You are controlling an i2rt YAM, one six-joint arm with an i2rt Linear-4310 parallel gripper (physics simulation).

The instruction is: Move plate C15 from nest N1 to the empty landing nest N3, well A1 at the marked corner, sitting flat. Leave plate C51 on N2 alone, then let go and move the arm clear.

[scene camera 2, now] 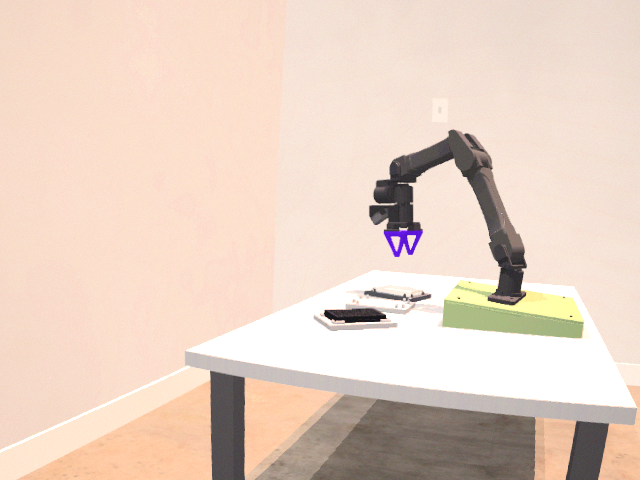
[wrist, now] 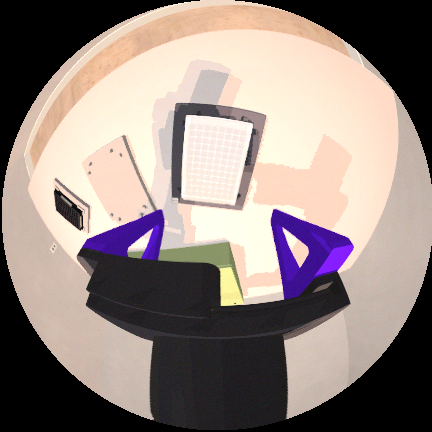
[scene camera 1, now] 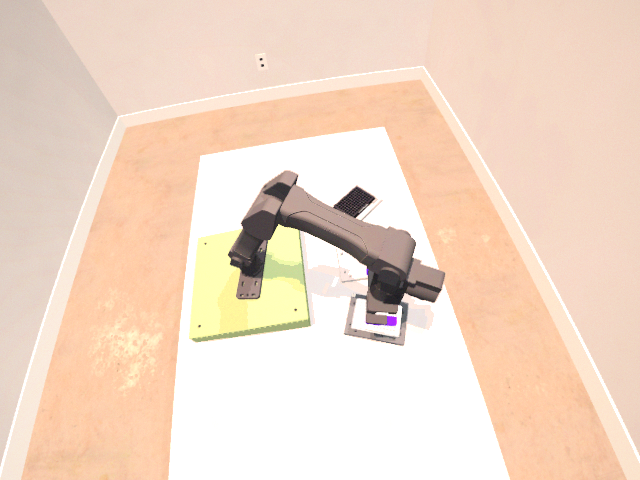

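A white well plate (scene camera 1: 360,323) (scene camera 2: 398,290) (wrist: 217,160) sits on a dark grey nest (scene camera 1: 349,330) (scene camera 2: 423,297) (wrist: 178,142). A black well plate (scene camera 1: 353,200) (scene camera 2: 355,314) (wrist: 68,209) sits on a white nest (scene camera 1: 371,209) (scene camera 2: 356,326). Between them lies an empty pale nest (scene camera 1: 354,275) (scene camera 2: 379,306) (wrist: 112,175) with small posts. I cannot read plate or nest labels, or find the marked corner. My gripper (scene camera 1: 379,296) (scene camera 2: 403,254) (wrist: 217,214) is open and empty, pointing down high above the nests. The arm hides part of the empty nest in scene camera 1.
The arm stands on a yellow-green base block (scene camera 1: 222,289) (scene camera 2: 496,322) (wrist: 231,287) beside the nests. All of it is on a white table (scene camera 1: 310,403) (scene camera 2: 439,356). Walls stand beyond the table. The arm's shadow falls around the dark nest.
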